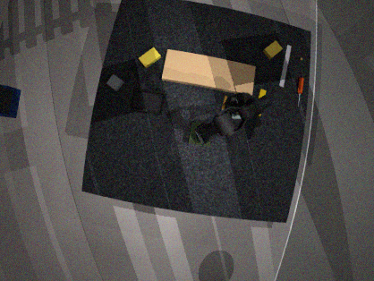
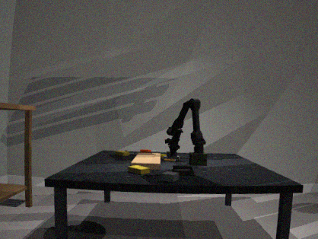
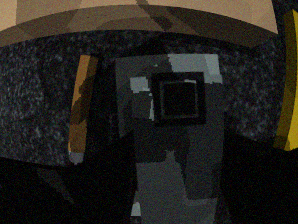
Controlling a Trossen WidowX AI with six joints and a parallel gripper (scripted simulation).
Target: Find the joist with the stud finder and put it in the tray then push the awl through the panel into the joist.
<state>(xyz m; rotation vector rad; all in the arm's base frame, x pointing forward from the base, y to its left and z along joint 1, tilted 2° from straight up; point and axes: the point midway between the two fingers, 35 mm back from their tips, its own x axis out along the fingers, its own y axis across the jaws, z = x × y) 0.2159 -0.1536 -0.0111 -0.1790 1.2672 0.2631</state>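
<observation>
The awl is 3 cm behind my gripper tip, 7 cm to the left of it and 2 cm below it. Round my gripper tip: white bar (38 cm ahead, 24 cm to the right, 3 cm below); then yellow bar (8 cm ahead, 13 cm to the right, 2 cm below); then dark grey stud finder (1 cm ahead, 2 cm above).
</observation>
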